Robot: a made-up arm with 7 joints.
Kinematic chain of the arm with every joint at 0, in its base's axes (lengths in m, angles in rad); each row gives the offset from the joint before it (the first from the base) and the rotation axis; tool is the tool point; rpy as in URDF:
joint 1: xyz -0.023 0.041 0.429 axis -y
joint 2: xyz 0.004 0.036 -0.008 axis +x
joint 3: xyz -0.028 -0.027 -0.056 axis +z
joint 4: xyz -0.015 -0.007 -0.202 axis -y
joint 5: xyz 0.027 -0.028 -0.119 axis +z
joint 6: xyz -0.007 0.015 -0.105 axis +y
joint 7: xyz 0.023 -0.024 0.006 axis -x
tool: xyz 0.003 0.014 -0.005 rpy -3.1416 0 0
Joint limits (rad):
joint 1: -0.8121..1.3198
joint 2: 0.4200..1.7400
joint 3: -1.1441..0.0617
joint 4: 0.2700..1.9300
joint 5: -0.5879..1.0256
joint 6: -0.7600..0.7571
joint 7: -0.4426..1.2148
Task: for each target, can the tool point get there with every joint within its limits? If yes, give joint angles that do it. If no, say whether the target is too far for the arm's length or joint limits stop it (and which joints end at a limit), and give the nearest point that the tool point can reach.
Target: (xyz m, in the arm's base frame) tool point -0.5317 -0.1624 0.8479
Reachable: no: too far | nearest point -0.1872 -0.0529 0.2737 | short by 0.679 m
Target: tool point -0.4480 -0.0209 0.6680
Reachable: no: joint limits stop it (at a limit: joint 1, joint 2, joint 3, joint 4, joint 5, joint 6, joint 7) | nearest point -0.1883 -0.0489 0.2735 | short by 0.473 m
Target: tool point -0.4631 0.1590 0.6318
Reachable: no: joint limits stop it (at a limit: joint 1, joint 3, joint 4, joint 5, joint 6, joint 7) | nearest point -0.1948 0.1858 0.2673 | short by 0.453 m
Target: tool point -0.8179 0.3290 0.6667
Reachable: no: too far | nearest point -0.3447 0.3243 0.1786 | short by 0.680 m
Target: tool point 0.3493 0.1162 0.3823
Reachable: yes | joints 1.0951 0.7119 -0.6678 1.2682 0.0940 0.1955 0.8862
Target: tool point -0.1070 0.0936 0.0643
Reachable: yes | joints -0.5773 0.6216 -0.6536 1.2437 0.0361 0.0513 0.5318
